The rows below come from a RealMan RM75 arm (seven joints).
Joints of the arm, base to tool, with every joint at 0 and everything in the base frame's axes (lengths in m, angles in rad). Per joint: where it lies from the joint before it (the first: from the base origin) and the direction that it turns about. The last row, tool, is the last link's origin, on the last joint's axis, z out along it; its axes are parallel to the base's.
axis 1: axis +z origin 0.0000 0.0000 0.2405
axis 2: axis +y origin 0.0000 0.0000 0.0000
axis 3: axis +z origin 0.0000 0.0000 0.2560
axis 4: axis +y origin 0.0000 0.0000 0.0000
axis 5: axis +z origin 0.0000 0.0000 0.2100
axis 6: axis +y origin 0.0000 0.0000 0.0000
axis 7: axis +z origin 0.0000 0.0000 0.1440
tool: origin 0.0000 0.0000 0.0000
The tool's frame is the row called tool.
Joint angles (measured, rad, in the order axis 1, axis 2, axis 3, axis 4, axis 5, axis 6, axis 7), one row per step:
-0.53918 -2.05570 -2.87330 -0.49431 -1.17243 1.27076 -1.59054
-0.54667 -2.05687 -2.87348 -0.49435 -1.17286 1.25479 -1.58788
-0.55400 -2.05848 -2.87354 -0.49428 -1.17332 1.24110 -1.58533
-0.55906 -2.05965 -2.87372 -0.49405 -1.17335 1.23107 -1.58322
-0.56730 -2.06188 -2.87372 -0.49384 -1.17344 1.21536 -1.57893
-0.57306 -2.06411 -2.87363 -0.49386 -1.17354 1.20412 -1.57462
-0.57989 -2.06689 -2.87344 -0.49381 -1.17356 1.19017 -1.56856
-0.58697 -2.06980 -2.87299 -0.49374 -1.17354 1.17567 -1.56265
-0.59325 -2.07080 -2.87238 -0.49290 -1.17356 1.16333 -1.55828
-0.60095 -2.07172 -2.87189 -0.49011 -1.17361 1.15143 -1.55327
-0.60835 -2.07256 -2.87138 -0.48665 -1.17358 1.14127 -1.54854
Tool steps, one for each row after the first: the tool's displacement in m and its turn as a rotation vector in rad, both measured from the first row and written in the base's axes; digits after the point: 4 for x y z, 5 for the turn. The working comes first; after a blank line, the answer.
Tool pose at each row, in the base's axes (x y z in m, rotation vector in rad; the steps are taken from these numbers as rounded here):
-0.3243 0.3590 0.0381 -2.00663 -1.20346 -0.91581
-0.3235 0.3623 0.0381 -2.00050 -1.19817 -0.90749
-0.3223 0.3653 0.0377 -1.99620 -1.19312 -0.90123
-0.3216 0.3673 0.0374 -1.99302 -1.18970 -0.89623
-0.3202 0.3706 0.0368 -1.98900 -1.18312 -0.88815
-0.3191 0.3728 0.0360 -1.98674 -1.17752 -0.88204
-0.3179 0.3754 0.0351 -1.98415 -1.17019 -0.87380
-0.3165 0.3781 0.0341 -1.98158 -1.16303 -0.86524
-0.3155 0.3806 0.0337 -1.97925 -1.15696 -0.85765
-0.3140 0.3833 0.0329 -1.97878 -1.15082 -0.85159
-0.3122 0.3858 0.0318 -1.97956 -1.14549 -0.84690

0.0008 0.0033 0.0000 0.00635 0.00826 0.00394
0.0020 0.0063 -0.0004 0.01148 0.01491 0.00625
0.0027 0.0083 -0.0007 0.01504 0.01996 0.00822
0.0041 0.0116 -0.0013 0.02057 0.02855 0.01029
0.0052 0.0138 -0.0021 0.02452 0.03528 0.01112
0.0064 0.0164 -0.0030 0.02937 0.04426 0.01207
0.0078 0.0191 -0.0040 0.03405 0.05340 0.01318
0.0088 0.0216 -0.0044 0.03806 0.06141 0.01431
0.0103 0.0243 -0.0052 0.04095 0.06830 0.01381
0.0121 0.0268 -0.0063 0.04267 0.07383 0.01250

